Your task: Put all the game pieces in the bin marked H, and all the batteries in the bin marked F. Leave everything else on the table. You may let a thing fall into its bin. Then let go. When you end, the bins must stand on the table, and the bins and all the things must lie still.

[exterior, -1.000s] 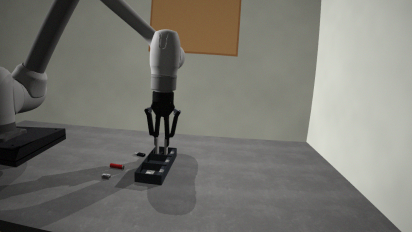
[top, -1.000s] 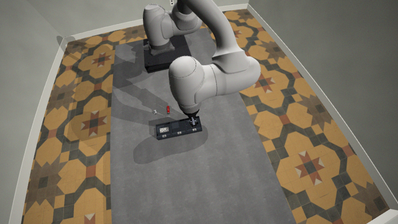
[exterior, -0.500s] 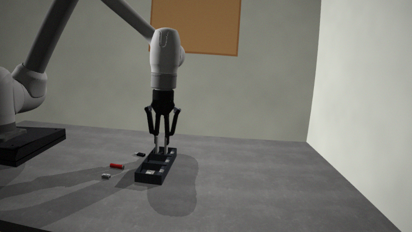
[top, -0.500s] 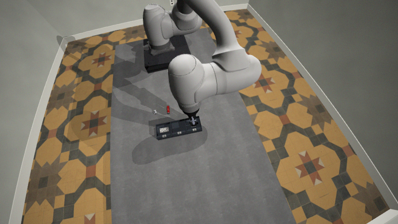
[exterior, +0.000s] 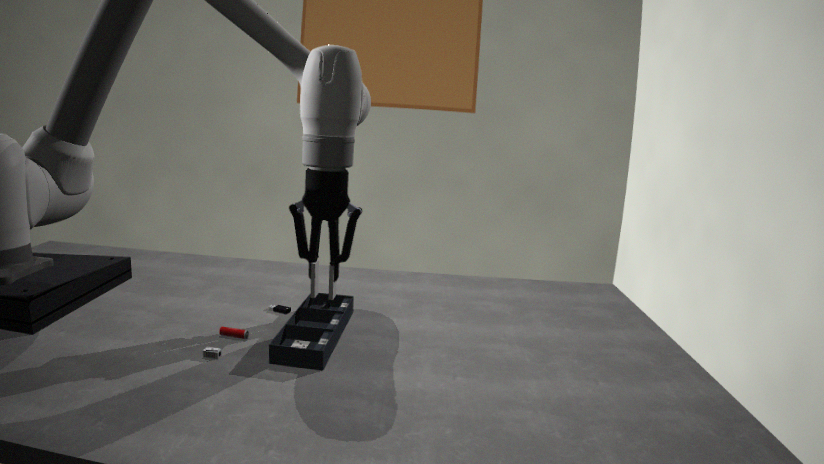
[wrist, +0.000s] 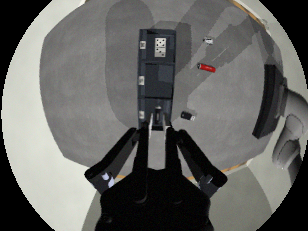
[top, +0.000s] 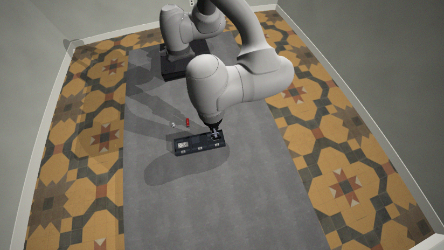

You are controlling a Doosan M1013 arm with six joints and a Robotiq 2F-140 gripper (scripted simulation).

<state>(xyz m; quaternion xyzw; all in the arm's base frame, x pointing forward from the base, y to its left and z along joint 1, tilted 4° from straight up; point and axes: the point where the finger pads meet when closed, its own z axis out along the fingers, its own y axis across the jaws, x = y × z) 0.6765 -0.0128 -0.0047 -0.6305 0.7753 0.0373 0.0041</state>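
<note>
The black battery is 6 cm below my hand. From my hand the other things lie so: black three-compartment bin (8 cm to the right, 6 cm below, 1 cm behind); white domino (16 cm to the right, 6 cm below, 3 cm behind); red battery (15 cm behind, 10 cm to the right, 7 cm below).
</note>
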